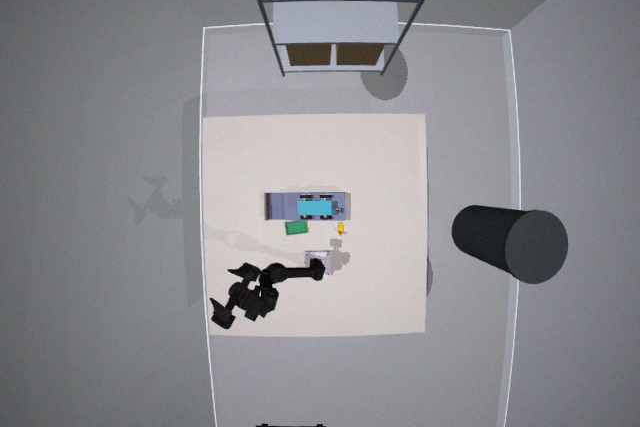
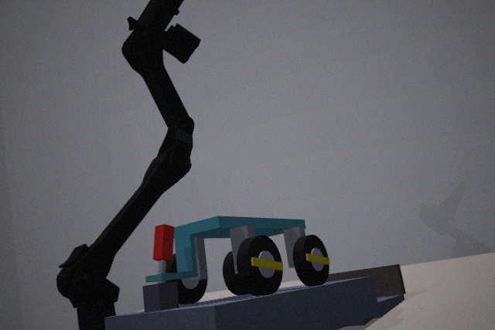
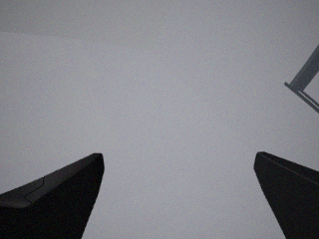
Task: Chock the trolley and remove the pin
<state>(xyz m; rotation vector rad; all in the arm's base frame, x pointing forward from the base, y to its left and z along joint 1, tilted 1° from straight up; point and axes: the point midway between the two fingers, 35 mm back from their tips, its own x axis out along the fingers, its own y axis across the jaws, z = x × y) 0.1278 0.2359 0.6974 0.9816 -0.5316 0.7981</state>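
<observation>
The yellow chock is 720 mm below my gripper tip, 380 mm to the right of it and 60 mm ahead of it. Round my gripper tip: dark stop block 710 mm below, 150 mm ahead, 40 mm to the left; then teal trolley 630 mm below, 230 mm to the right, 180 mm ahead; then red-headed stop pin 610 mm below, 350 mm to the right, 170 mm ahead.
</observation>
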